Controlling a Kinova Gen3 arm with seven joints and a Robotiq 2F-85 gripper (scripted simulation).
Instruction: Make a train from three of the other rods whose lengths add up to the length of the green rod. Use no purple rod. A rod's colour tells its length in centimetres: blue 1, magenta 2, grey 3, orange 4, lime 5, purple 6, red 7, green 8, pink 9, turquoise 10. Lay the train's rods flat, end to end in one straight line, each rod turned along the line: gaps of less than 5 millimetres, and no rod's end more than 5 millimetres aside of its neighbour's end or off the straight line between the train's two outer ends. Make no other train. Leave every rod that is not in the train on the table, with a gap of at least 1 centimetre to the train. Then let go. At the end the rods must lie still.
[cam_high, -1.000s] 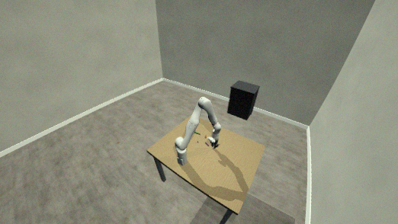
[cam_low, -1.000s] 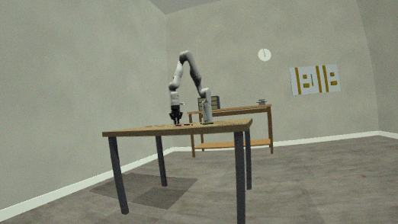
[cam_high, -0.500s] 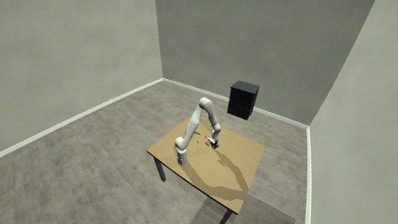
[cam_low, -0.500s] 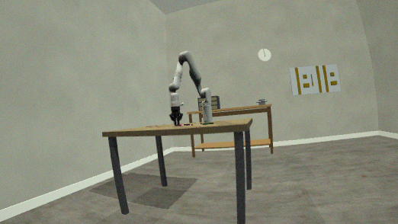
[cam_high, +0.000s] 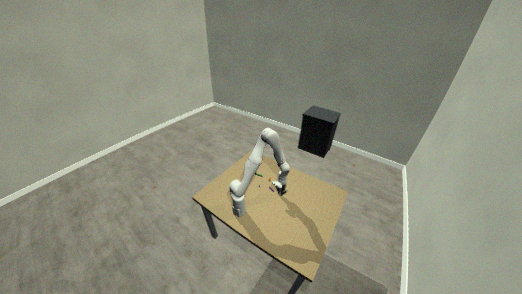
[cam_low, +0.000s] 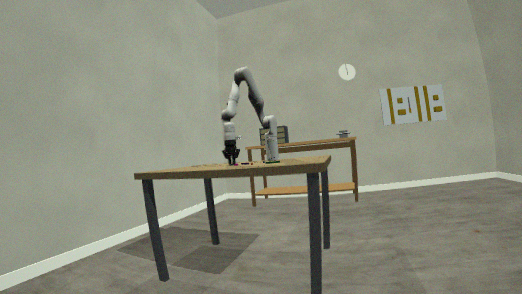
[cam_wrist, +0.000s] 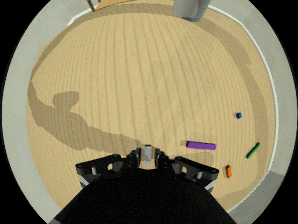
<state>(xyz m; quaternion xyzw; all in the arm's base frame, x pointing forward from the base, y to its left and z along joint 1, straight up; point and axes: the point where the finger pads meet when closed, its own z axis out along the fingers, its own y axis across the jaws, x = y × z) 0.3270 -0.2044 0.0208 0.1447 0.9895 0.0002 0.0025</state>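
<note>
Now: hand 1 cm above the grey rod. From my hand the other things lie so: orange rod 16 cm to the left, 12 cm ahead, 1 cm below; purple rod 9 cm to the left, 1 cm below, 1 cm ahead; magenta rod 7 cm ahead, 5 cm to the left, 1 cm below.
</note>
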